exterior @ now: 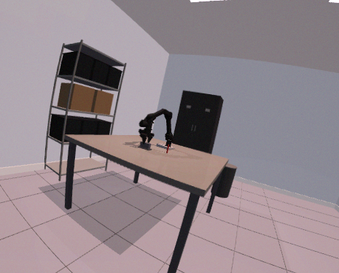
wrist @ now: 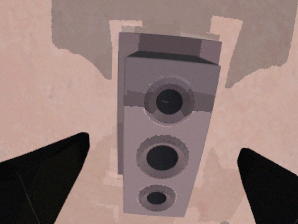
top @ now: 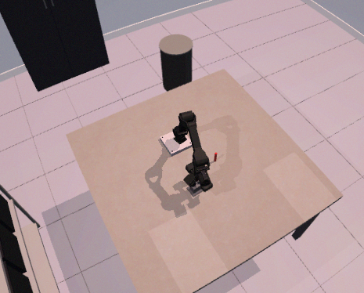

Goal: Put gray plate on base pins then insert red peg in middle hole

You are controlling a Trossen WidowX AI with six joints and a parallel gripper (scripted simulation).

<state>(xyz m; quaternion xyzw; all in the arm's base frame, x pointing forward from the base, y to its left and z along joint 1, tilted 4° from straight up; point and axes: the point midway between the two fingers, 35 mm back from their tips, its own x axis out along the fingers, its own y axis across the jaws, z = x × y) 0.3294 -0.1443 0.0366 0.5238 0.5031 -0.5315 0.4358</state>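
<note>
Now: the gray plate right at my gripper tip. Round my gripper tip: red peg: 20 cm to the left, 7 cm behind, 1 cm below; then dark base: 4 cm below.
</note>
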